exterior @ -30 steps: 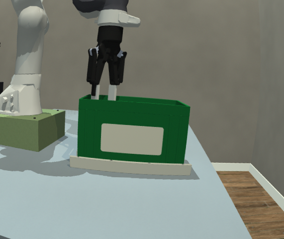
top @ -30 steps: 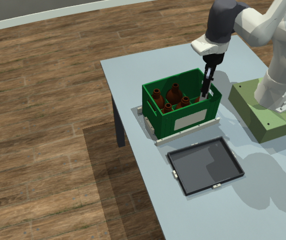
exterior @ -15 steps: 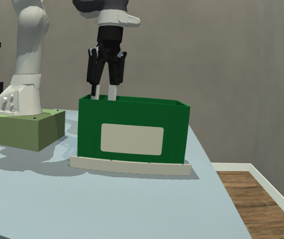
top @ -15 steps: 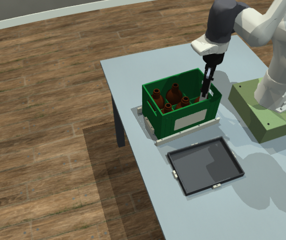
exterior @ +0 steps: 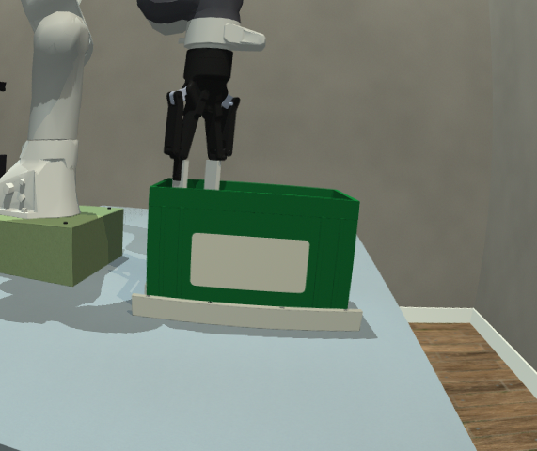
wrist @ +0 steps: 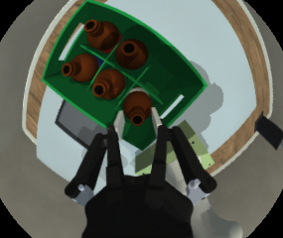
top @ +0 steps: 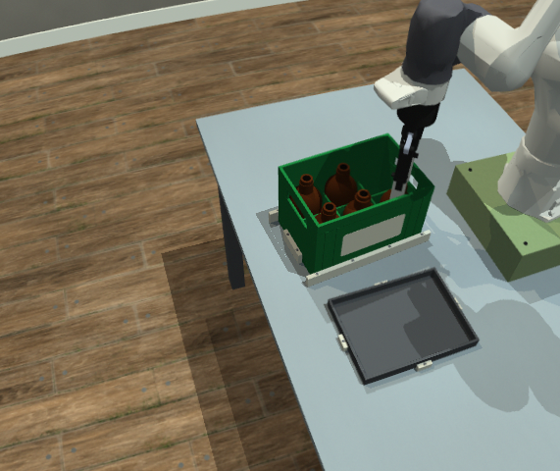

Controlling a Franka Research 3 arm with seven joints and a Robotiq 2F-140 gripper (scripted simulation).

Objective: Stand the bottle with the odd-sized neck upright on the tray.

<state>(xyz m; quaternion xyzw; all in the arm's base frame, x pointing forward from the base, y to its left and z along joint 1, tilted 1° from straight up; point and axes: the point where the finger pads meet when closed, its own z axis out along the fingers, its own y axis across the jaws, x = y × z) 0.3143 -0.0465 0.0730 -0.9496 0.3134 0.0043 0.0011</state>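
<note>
The green crate lies 9 cm below my hand, 9 cm ahead of it and 3 cm to the right of it. The rest, counted from my hand: dark tray: 24 cm to the left, 16 cm below, 7 cm ahead; then bottle: 10 cm ahead, 9 cm below, 8 cm to the right.
</note>
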